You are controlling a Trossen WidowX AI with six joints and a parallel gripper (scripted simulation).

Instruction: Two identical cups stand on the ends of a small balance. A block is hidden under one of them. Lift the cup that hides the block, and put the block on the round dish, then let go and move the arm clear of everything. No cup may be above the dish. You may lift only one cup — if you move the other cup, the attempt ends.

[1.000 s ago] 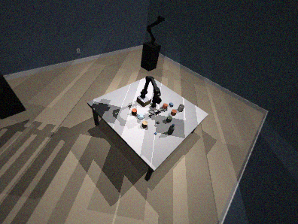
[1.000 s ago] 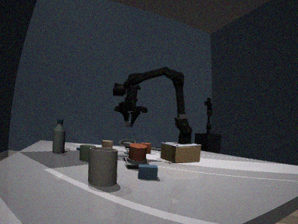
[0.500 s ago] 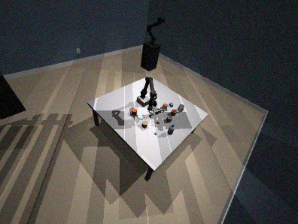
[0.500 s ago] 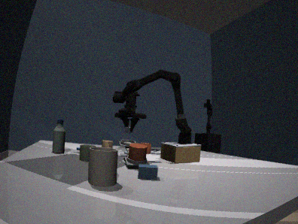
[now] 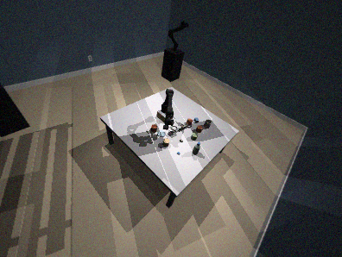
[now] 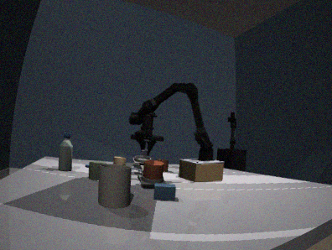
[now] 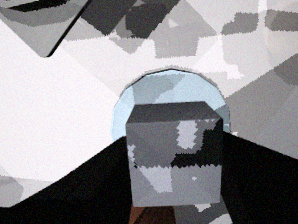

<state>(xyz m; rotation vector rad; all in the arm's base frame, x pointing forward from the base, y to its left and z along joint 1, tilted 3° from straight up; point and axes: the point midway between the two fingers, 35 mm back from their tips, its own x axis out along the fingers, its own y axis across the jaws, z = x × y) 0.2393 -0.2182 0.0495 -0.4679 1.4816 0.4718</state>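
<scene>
The round pale blue dish lies 100 mm below my gripper tip, 30 mm to the right of it and 30 mm behind it. From my gripper tip the other things lie so: grey block 10 mm above; tan cup 120 mm to the right, 120 mm ahead, 60 mm below; orange-brown cup 130 mm behind, 70 mm to the right, 60 mm below.
</scene>
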